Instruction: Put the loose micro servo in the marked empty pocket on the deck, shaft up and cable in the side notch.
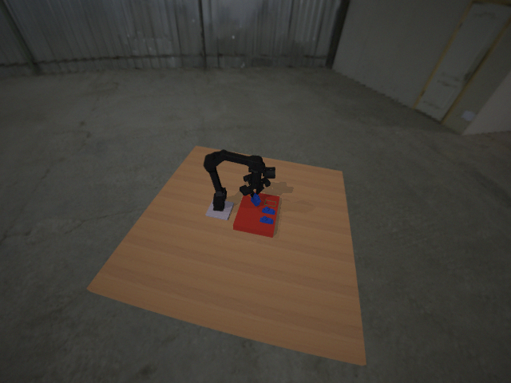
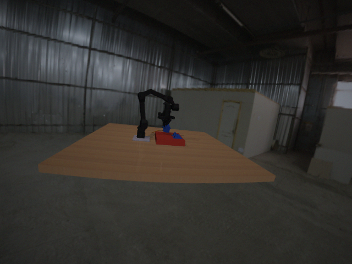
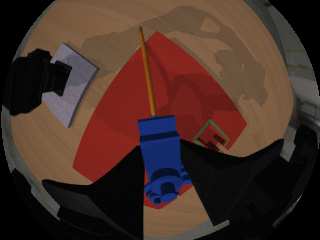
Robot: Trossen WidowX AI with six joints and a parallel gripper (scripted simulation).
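My gripper tip is now 1 cm past the red deck, 4 cm to the left of it and 10 cm above it.
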